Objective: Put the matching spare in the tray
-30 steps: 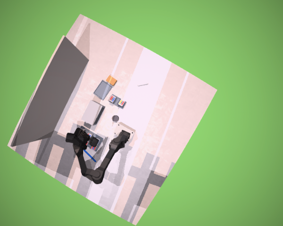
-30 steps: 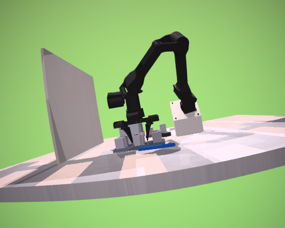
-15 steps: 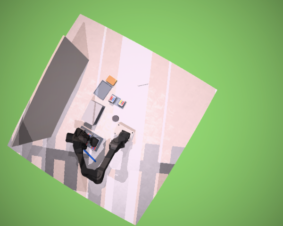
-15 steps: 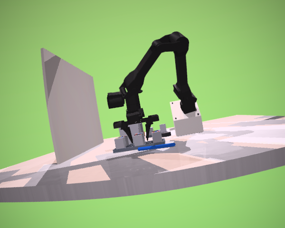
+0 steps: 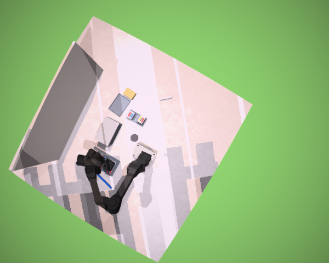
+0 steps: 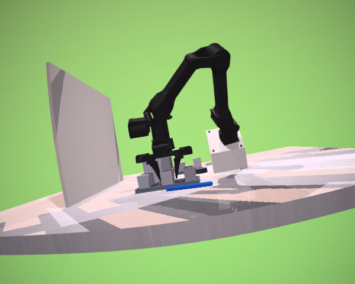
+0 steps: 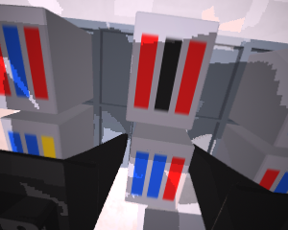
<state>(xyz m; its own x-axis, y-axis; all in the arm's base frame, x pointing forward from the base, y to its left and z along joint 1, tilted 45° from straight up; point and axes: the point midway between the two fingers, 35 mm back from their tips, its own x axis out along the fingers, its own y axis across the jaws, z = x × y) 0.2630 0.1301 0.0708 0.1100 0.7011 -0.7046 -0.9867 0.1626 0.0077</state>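
The dark rack is 2 cm to the left of my gripper tip and 1 cm below it. From my gripper tip the other things lie so: grey spare block: 2 cm above; grey mounted unit: 17 cm to the right, 3 cm ahead, 3 cm above; blue rod: 15 cm to the left, 6 cm behind, 1 cm below.
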